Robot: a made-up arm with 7 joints. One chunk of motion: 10 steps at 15 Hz.
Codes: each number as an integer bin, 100 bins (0 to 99) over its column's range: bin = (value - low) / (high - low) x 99, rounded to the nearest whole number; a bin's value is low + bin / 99 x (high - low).
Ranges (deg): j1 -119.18..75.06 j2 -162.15..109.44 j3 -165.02..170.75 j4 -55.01..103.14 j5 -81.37..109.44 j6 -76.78..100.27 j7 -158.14..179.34
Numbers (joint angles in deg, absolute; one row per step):
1: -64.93 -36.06 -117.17 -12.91 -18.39 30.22 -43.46
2: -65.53 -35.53 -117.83 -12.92 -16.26 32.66 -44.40
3: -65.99 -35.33 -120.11 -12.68 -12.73 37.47 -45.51
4: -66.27 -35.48 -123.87 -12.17 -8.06 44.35 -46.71
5: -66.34 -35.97 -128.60 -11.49 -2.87 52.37 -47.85
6: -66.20 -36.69 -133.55 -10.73 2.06 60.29 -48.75
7: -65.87 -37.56 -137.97 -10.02 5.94 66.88 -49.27
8: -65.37 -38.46 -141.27 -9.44 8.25 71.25 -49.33
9: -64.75 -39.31 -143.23 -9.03 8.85 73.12 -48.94
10: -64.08 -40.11 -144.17 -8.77 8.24 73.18 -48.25
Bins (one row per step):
1: 28 46 14 26 33 60 34
2: 27 46 14 26 34 61 33
3: 27 46 13 26 36 64 33
4: 27 46 12 27 38 68 33
5: 27 46 11 27 41 72 32
6: 27 46 9 28 43 77 32
7: 27 45 8 28 45 80 32
8: 27 45 7 29 46 83 32
9: 28 45 6 29 47 84 32
10: 28 44 6 29 46 84 32

